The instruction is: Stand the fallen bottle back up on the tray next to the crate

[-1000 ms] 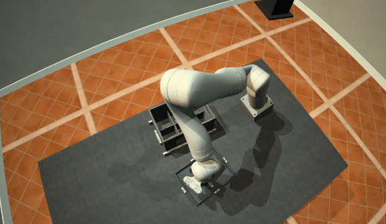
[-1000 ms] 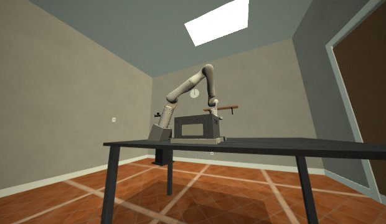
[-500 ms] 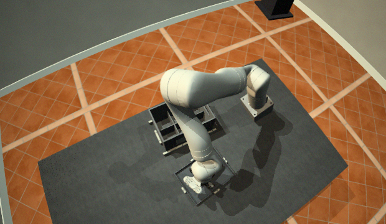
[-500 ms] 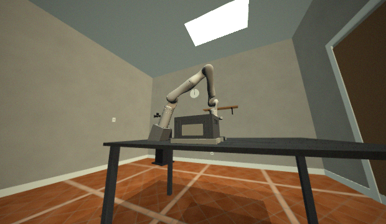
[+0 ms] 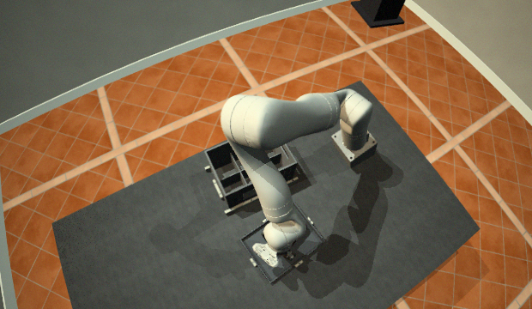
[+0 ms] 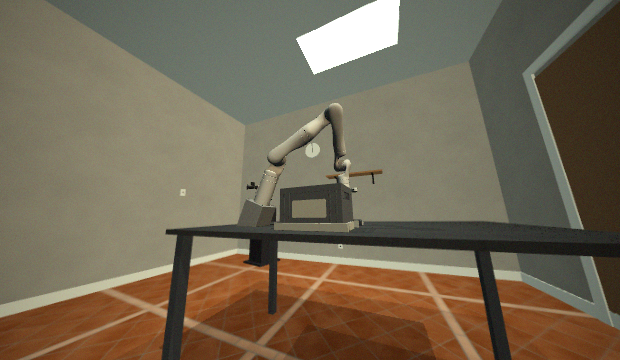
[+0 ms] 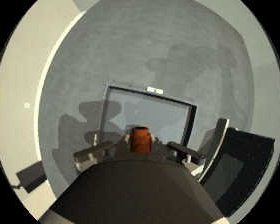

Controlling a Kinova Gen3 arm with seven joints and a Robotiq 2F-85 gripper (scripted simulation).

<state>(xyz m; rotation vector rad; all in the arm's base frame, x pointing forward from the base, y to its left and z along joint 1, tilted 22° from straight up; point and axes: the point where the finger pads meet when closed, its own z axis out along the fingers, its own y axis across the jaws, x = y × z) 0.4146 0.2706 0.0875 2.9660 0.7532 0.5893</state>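
The dark tray lies 30 mm behind my hand, 20 mm to the right of it and 30 mm below it. From my hand the other things lie so: dark crate: 300 mm to the right, 40 mm above; brown bottle: 40 mm behind, 20 mm to the right.
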